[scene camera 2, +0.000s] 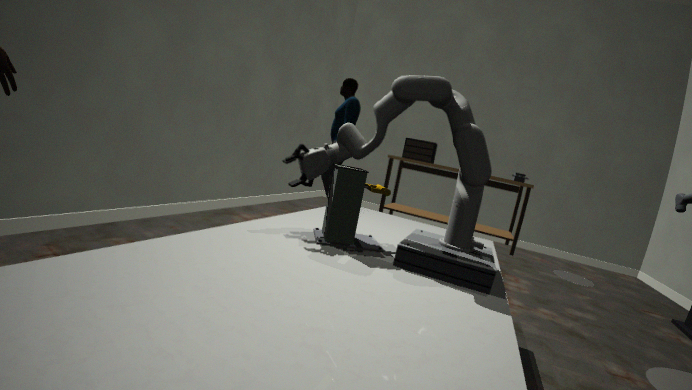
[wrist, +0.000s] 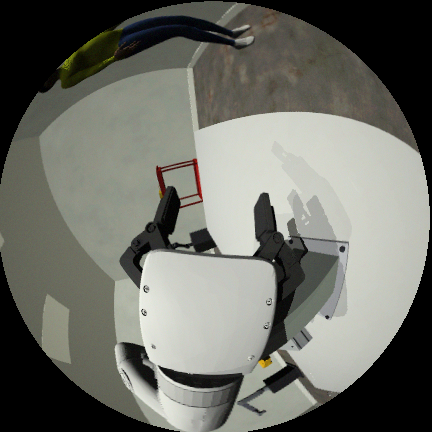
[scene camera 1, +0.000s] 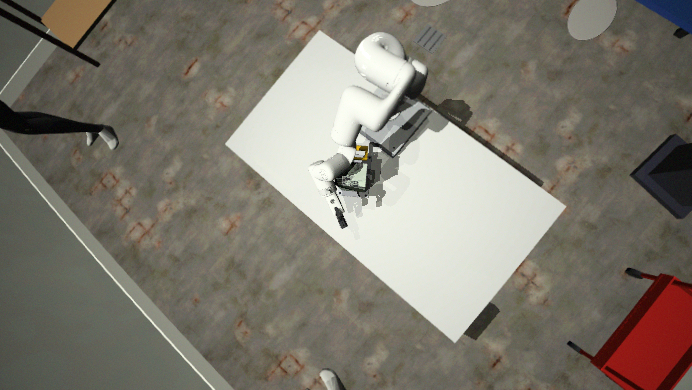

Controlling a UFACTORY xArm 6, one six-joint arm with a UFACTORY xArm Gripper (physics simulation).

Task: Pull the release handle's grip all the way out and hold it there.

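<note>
The release handle's yellow grip (scene camera 1: pixel 361 152) (scene camera 2: pixel 377 189) (wrist: pixel 265 362) sticks out from the upper part of a tall grey-green housing (scene camera 1: pixel 357 177) (scene camera 2: pixel 346 205) (wrist: pixel 315 285), on the side facing the robot's base. The housing stands upright on a light base plate (scene camera 2: pixel 370 243) (wrist: pixel 344 260). My gripper (scene camera 1: pixel 342 220) (scene camera 2: pixel 288 173) (wrist: pixel 216 196) is wide open and empty. It is in the air beyond the housing, on the side away from the grip, near the height of the housing's top. The arm partly hides the grip in scene camera 1, and most of it is hidden in the wrist view.
The white table (scene camera 1: pixel 425 225) (scene camera 2: pixel 200 300) (wrist: pixel 380 200) carries the housing and the robot's base (scene camera 2: pixel 445 265). My arm arches over the housing. A person (scene camera 2: pixel 345 112) stands behind the table, and a red cart (scene camera 1: pixel 655 330) stands off the table.
</note>
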